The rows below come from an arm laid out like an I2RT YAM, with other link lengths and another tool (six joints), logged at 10 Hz.
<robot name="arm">
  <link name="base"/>
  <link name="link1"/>
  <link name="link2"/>
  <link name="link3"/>
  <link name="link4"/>
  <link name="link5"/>
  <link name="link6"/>
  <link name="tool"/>
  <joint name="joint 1" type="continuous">
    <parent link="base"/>
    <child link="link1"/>
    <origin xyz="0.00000 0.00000 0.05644" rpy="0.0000 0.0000 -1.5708"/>
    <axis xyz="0 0 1"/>
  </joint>
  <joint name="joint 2" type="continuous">
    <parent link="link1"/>
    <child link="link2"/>
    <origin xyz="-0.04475 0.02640 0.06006" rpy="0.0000 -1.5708 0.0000"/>
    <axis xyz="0 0 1"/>
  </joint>
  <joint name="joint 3" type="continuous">
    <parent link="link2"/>
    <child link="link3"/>
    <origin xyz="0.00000 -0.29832 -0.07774" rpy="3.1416 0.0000 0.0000"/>
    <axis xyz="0 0 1"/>
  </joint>
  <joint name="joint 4" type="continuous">
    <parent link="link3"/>
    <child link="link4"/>
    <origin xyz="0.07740 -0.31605 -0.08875" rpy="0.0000 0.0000 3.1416"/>
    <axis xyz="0 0 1"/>
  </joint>
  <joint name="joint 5" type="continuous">
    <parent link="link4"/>
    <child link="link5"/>
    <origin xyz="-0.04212 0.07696 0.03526" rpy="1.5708 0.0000 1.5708"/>
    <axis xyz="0 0 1"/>
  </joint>
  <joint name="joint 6" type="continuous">
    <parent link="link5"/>
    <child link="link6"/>
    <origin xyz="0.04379 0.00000 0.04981" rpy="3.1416 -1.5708 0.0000"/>
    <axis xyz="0 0 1"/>
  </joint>
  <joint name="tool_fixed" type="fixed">
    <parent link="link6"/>
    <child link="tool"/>
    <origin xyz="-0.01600 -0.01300 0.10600" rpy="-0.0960 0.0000 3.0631"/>
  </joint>
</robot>
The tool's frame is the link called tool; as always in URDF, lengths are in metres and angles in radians. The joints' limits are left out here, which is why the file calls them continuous.
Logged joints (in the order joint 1, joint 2, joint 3, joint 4, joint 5, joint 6), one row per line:
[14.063 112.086 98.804 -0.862 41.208 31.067]
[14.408 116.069 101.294 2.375 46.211 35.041]
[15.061 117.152 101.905 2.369 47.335 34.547]
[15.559 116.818 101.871 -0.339 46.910 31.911]
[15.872 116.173 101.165 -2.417 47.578 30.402]
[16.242 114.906 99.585 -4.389 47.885 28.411]
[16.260 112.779 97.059 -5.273 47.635 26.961]
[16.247 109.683 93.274 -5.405 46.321 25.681]
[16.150 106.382 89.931 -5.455 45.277 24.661]
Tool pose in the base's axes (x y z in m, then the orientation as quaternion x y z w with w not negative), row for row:
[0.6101 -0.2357 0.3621 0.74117 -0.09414 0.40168 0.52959]
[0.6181 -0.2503 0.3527 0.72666 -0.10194 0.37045 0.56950]
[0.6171 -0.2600 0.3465 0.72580 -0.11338 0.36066 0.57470]
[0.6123 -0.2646 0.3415 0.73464 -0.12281 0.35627 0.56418]
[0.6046 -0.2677 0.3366 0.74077 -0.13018 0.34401 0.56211]
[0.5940 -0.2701 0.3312 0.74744 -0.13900 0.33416 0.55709]
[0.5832 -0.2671 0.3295 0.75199 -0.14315 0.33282 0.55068]
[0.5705 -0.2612 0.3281 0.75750 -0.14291 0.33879 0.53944]
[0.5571 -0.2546 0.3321 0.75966 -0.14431 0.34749 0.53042]
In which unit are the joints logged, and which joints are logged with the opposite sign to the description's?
The joints are logged in degrees. Opposite sign: joint 1, joint 6.
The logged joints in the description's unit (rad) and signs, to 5 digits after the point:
[-0.24545 1.95627 1.72446 -0.01504 0.71922 -0.54222]
[-0.25147 2.02579 1.76791 0.04145 0.80653 -0.61158]
[-0.26286 2.04469 1.77858 0.04135 0.82615 -0.60296]
[-0.27156 2.03886 1.77798 -0.00592 0.81873 -0.55695]
[-0.27702 2.02760 1.76566 -0.04218 0.83039 -0.53061]
[-0.28348 2.00549 1.73809 -0.07660 0.83575 -0.49587]
[-0.28379 1.96836 1.69400 -0.09203 0.83139 -0.47056]
[-0.28356 1.91433 1.62794 -0.09434 0.80845 -0.44822]
[-0.28187 1.85672 1.56959 -0.09521 0.79023 -0.43042]

